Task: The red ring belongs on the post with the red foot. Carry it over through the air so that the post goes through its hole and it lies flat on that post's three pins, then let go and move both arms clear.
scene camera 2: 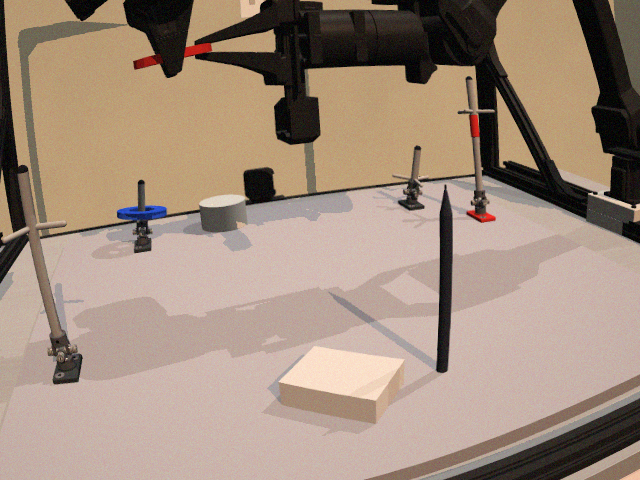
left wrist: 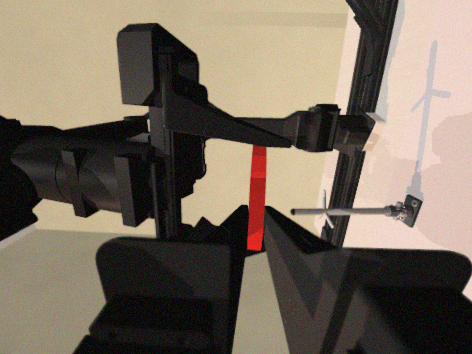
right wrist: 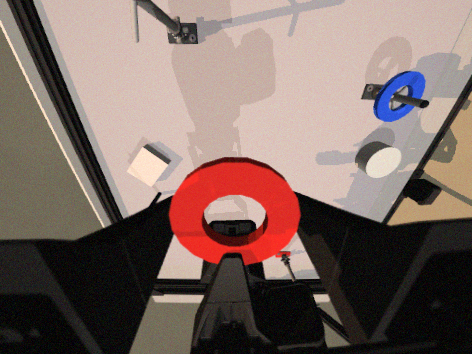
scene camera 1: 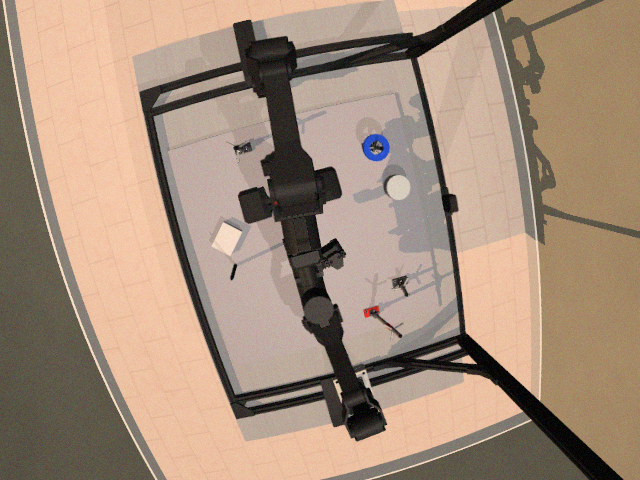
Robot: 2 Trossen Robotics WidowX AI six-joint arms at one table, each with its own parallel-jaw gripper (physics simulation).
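Frame: origin at the left arm's base, x left, y down, z back, level; metres.
Where they show: left gripper, between the fingertips: (scene camera 2: 194,49) (left wrist: 254,212) (right wrist: 231,245); right gripper, between the fingertips: (scene camera 2: 173,75) (left wrist: 283,197) (right wrist: 233,199); left arm's base, origin of its link: (scene camera 2: 629,197); right arm's base, origin of its link: (left wrist: 361,129).
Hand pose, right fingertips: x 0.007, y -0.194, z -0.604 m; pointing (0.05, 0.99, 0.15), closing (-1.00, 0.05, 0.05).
Things, the pixels of their top centre, and the offset from my right fingertips. "spot": a spot on its surface instead.
- red ring, centre of its top: (right wrist: 234,227) (left wrist: 246,195) (scene camera 2: 171,48) dx -0.001, dy -0.025, dz -0.001 m
- post with the red foot, a spot on its surface: (scene camera 2: 477,162) (right wrist: 292,278) spot: dx -0.131, dy +0.149, dz +0.396 m
- blue ring, centre of its top: (scene camera 2: 140,205) (right wrist: 403,98) (scene camera 1: 377,147) dx -0.252, dy +0.169, dz -0.035 m
- white cylinder, centre of its top: (scene camera 2: 221,200) (right wrist: 383,163) (scene camera 1: 398,187) dx -0.282, dy +0.189, dz +0.081 m
- cream block, centre of its top: (scene camera 2: 342,371) (right wrist: 147,168) (scene camera 1: 226,239) dx +0.179, dy +0.204, dz +0.070 m
- upright black spike, centre of its top: (scene camera 2: 445,184) dx +0.185, dy +0.084, dz +0.147 m
- short post, a spot on its surface: (scene camera 2: 415,165) spot: dx -0.214, dy +0.163, dz +0.343 m
- tall post, a spot on its surface: (scene camera 2: 41,268) spot: dx +0.075, dy +0.127, dz -0.135 m
The red ring (scene camera 2: 199,50) (left wrist: 257,200) (right wrist: 186,212) is held high above the table. My right gripper (scene camera 2: 173,64) (right wrist: 233,199) is shut on it across its width, a finger at either side. My left gripper (scene camera 2: 196,50) (left wrist: 254,212) is shut on the ring's edge facing the left arm, one finger on each flat face. The arms hide the ring in scene camera 1. The post with the red foot (scene camera 1: 386,323) (scene camera 2: 477,162) (right wrist: 291,270) stands at the right back in scene camera 2, with a red band and thin pins near its top; its hole-free tip is bare.
A blue ring (scene camera 1: 366,148) (scene camera 2: 124,212) (right wrist: 382,107) sits on a short post. A white cylinder (scene camera 1: 398,187) (scene camera 2: 222,214), a cream block (scene camera 1: 226,237) (scene camera 2: 338,369), an upright black spike (scene camera 2: 445,279), another short post (scene camera 2: 415,165) and a tall post (scene camera 2: 41,268) stand on the table.
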